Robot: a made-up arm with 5 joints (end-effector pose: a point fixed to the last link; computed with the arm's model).
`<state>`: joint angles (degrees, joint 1 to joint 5).
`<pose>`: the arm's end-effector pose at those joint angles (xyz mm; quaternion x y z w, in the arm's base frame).
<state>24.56 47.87 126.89 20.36 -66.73</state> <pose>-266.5 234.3 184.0 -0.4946 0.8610 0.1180 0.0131</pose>
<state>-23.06 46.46 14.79 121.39 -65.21</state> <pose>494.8 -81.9 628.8 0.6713 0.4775 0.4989 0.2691</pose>
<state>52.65 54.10 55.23 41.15 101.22</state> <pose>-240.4 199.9 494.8 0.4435 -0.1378 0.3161 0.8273</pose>
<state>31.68 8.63 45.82 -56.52 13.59</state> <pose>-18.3 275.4 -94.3 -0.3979 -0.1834 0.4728 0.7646</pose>
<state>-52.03 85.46 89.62 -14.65 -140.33</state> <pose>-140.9 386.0 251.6 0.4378 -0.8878 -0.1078 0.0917</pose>
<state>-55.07 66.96 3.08 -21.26 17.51</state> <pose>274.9 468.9 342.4 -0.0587 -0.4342 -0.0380 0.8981</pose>
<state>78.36 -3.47 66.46 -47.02 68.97</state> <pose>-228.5 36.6 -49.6 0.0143 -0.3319 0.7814 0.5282</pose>
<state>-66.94 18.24 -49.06 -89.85 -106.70</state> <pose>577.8 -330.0 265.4 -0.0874 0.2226 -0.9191 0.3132</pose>
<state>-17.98 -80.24 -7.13 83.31 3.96</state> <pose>621.8 -176.4 616.3 0.2178 -0.4085 -0.6442 0.6088</pose>
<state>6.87 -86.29 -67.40 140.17 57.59</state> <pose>212.9 187.7 585.4 0.4989 -0.7020 -0.1704 0.4789</pose>
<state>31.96 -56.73 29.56 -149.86 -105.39</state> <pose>391.4 -331.8 69.3 0.7660 -0.1711 0.6192 0.0253</pose>
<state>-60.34 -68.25 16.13 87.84 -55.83</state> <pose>301.9 -507.0 583.9 0.6034 -0.1935 -0.5978 0.4910</pose>
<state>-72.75 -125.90 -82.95 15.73 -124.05</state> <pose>110.4 -689.3 117.5 -0.0406 -0.2947 0.9482 0.1111</pose>
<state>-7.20 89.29 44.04 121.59 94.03</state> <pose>388.9 259.7 517.9 0.3868 0.2681 -0.3459 0.8117</pose>
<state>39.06 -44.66 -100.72 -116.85 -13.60</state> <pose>482.1 56.2 618.3 -0.4633 -0.5694 -0.6785 0.0256</pose>
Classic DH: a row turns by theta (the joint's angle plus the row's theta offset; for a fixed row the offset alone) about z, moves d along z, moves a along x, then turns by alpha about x. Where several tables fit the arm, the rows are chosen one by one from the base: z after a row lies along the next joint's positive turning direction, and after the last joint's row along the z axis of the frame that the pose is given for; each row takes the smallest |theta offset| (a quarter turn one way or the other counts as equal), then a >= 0, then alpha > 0; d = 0 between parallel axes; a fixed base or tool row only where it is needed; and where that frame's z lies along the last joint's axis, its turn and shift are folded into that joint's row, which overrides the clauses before.
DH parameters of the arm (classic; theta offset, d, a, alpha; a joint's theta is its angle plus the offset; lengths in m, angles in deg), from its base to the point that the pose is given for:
base (fixed): -7.95 0 0.1807 0
joint 1: 86.67 0.0271 -0.041 18.79
joint 2: -79.31 0.2426 0.0057 -93.61
joint 3: 63.67 0.1451 -0.026 79
joint 4: 0 0.1561 -0.0013 101
joint 5: -79.54 -0.4101 -0.012 97.65
tool (fixed): 173.05 -0.0115 0 0

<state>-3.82 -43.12 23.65 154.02 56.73</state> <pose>401.4 -429.5 404.2 0.6388 -0.1857 -0.7401 0.0981</pose>
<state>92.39 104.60 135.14 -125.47 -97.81</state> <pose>550.5 146.1 45.1 0.2539 0.9321 -0.1630 0.2003</pose>
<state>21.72 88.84 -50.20 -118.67 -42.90</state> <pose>196.7 316.0 458.6 -0.0517 -0.4897 -0.1314 0.8604</pose>
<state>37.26 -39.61 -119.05 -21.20 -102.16</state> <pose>287.7 554.0 327.6 -0.0796 -0.3561 -0.2150 0.9059</pose>
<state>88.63 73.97 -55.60 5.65 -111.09</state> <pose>98.3 -463.8 551.0 -0.1666 0.0801 0.9740 0.1307</pose>
